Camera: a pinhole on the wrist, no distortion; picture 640 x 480 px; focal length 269.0 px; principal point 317.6 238.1 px. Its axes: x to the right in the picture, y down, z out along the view. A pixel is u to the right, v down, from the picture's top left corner.
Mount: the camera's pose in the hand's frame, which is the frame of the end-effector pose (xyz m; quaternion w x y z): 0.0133 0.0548 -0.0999 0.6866 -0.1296 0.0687 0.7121
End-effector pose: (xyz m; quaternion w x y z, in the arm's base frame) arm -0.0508 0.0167 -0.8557 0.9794 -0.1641 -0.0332 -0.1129
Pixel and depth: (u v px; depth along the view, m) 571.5 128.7 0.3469
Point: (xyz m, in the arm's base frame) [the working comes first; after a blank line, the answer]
In the camera's frame: 0.3274 -0.1411 0.3469

0.1659 0.4767 -0.8485
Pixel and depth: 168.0 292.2 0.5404
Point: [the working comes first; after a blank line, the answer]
In the camera's frame: -0.3005 0.1087 0.5404

-0.2182 0.1246 -0.3767
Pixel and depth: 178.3 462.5 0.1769
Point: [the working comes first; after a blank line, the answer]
In the camera's frame: -0.0916 0.1476 0.1769

-0.1945 0.0830 -0.7950
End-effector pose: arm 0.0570 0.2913 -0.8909 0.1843 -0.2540 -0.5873 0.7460
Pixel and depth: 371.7 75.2 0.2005
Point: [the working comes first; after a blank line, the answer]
In the camera's frame: 0.0403 -0.1214 0.2005

-0.0857 0.2491 -1.0432
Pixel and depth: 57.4 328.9 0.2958
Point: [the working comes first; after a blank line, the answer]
In the camera's frame: -0.2861 0.0998 0.2958

-0.0130 0.0656 -0.6887
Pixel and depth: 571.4 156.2 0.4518
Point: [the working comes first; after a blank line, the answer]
In the camera's frame: 0.4263 -0.1376 0.4518

-0.1427 0.0284 -1.4437
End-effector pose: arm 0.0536 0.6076 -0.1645 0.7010 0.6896 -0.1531 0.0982
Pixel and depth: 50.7 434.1 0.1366
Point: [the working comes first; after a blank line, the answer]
In the camera's frame: -0.1355 0.0995 0.1366

-0.0251 0.5529 -0.2373
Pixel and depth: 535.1 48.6 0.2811
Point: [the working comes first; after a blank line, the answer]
In the camera's frame: 0.2273 -0.1980 0.2811

0.0862 0.4839 0.2359
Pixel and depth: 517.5 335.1 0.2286
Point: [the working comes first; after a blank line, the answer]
In the camera's frame: 0.1699 0.0824 0.2286

-0.1354 0.5580 0.0624
